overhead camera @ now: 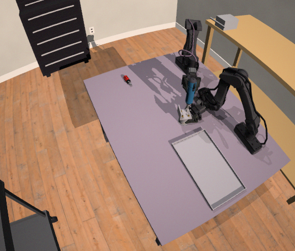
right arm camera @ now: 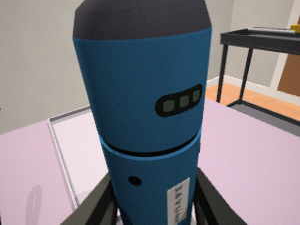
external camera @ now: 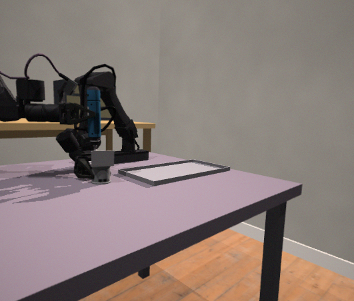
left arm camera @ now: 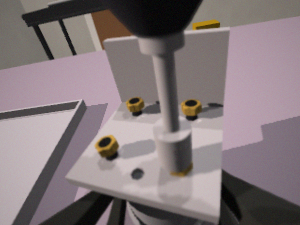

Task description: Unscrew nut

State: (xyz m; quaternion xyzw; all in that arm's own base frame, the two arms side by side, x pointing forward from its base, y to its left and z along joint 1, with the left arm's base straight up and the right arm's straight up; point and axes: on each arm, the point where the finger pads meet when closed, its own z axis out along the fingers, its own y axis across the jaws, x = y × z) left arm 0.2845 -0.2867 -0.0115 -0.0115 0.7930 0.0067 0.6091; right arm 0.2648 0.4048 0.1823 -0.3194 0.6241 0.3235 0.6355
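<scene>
My left hand is 10 mm below the joint module. From my left hand the other things lie so: shallow tray: 320 mm to the left, 30 mm ahead, 20 mm below; white L-shaped bracket: 50 mm above; socket: 70 mm above, 20 mm behind, 10 mm to the right.
</scene>
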